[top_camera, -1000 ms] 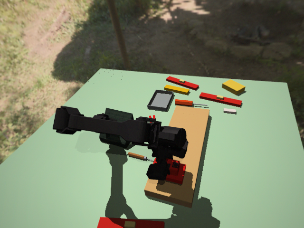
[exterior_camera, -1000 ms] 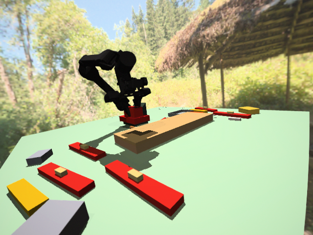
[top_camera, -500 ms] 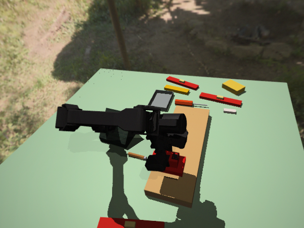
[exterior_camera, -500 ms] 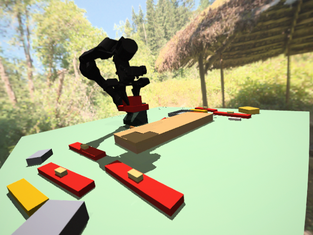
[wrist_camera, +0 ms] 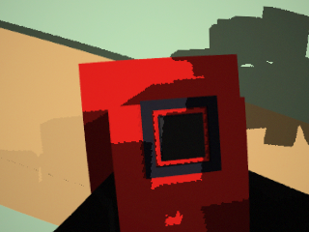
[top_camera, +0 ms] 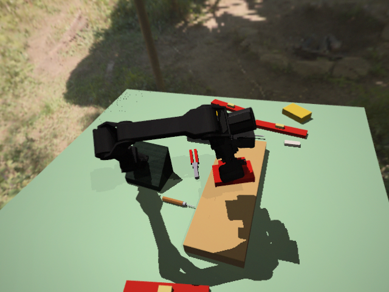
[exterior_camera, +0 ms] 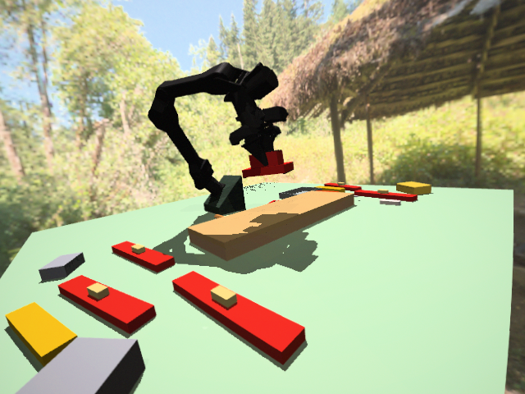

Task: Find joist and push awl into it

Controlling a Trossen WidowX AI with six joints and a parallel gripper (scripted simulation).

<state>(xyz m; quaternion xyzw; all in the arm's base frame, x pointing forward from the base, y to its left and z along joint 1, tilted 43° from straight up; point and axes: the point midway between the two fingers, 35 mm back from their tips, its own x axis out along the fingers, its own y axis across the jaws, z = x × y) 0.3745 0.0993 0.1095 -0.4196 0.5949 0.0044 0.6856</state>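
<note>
My gripper tip is now 280 mm past the tray, 340 mm to the right of it and 160 mm above it. Also, from my gripper tip: white block (110 mm ahead, 390 mm to the left, 170 mm below); red stud finder (20 mm above); awl (180 mm behind, 70 mm to the right, 170 mm below).
</note>
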